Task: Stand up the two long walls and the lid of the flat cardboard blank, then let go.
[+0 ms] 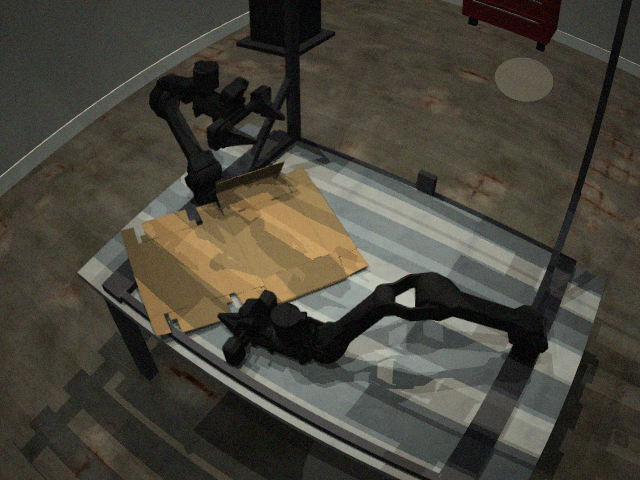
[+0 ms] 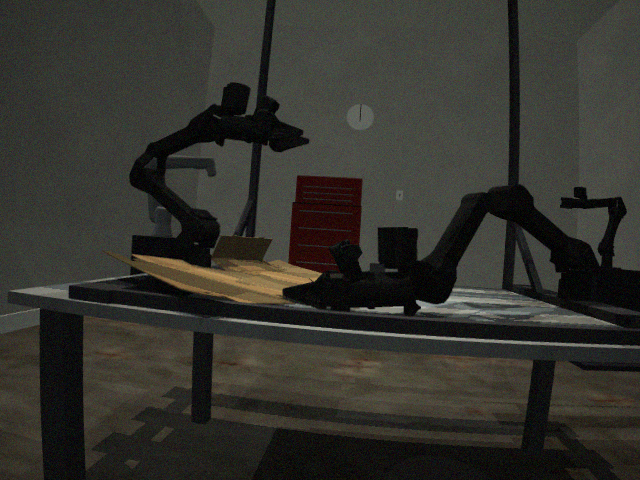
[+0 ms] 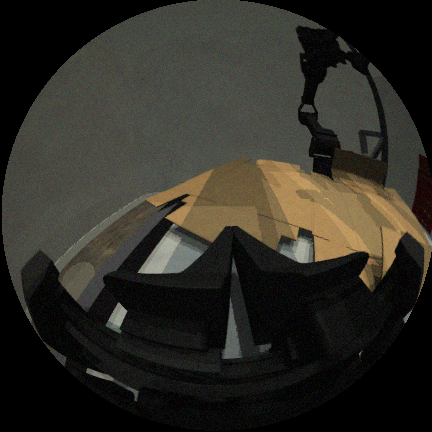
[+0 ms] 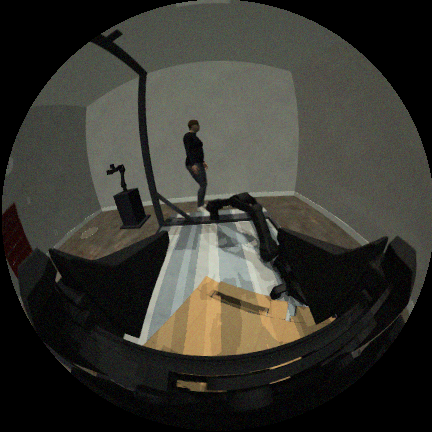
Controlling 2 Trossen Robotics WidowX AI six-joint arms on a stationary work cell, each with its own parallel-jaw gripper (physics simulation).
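Pixels of known places: left gripper, fingertip midpoint: (image 1: 218,315) (image 2: 282,291) (image 3: 230,231); right gripper, fingertip midpoint: (image 1: 271,130) (image 2: 306,137) (image 4: 224,234); left arm's base, link origin: (image 1: 525,353) (image 2: 574,299) (image 4: 214,217); right arm's base, link origin: (image 1: 206,199).
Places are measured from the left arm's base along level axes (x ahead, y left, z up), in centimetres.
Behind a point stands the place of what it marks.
The tan cardboard blank (image 1: 258,242) {x 70.1, y 4.4, z -0.2 cm} (image 2: 227,281) {x 76.0, y 19.2, z 0.8 cm} (image 4: 225,335) {x 66.7, y 1.8, z -0.4 cm} lies at the left of the table, turned slantwise. One long wall (image 1: 250,175) {x 80.8, y -6.9, z 7.9 cm} (image 2: 241,248) {x 82.0, y -6.9, z 6.4 cm} (image 3: 360,165) {x 81.7, y -7.2, z 6.4 cm} stands up at its far side. On the side by the left gripper no wall plainly stands; its exact angle is unclear. The wide panel (image 1: 175,289) {x 76.6, y 28.1, z 1.1 cm}, apparently the lid, slopes up slightly toward its outer edge. My left gripper (image 1: 222,316) {x 63.5, y 27.6, z 1.0 cm} (image 2: 285,293) {x 63.5, y 27.6, z 1.0 cm} (image 3: 230,231) {x 63.5, y 27.6, z 1.0 cm} is shut and empty, low beside the notched near edge. My right gripper (image 1: 268,129) {x 65.6, y 2.4, z 33.3 cm} (image 2: 305,136) {x 65.6, y 2.4, z 33.3 cm} (image 4: 224,234) {x 65.6, y 2.4, z 33.3 cm} is open and empty, high above the far side.
The right arm's base stands close by the blank's far side. A dark rail (image 1: 289,397) {x 39.0, y 36.1, z 0.1 cm} runs along the table's near edge, and a small dark block (image 1: 426,181) {x 45.4, y -35.8, z 2.3 cm} stands on the far edge. A red cabinet (image 2: 325,227) and a person (image 4: 195,155) are beyond the table.
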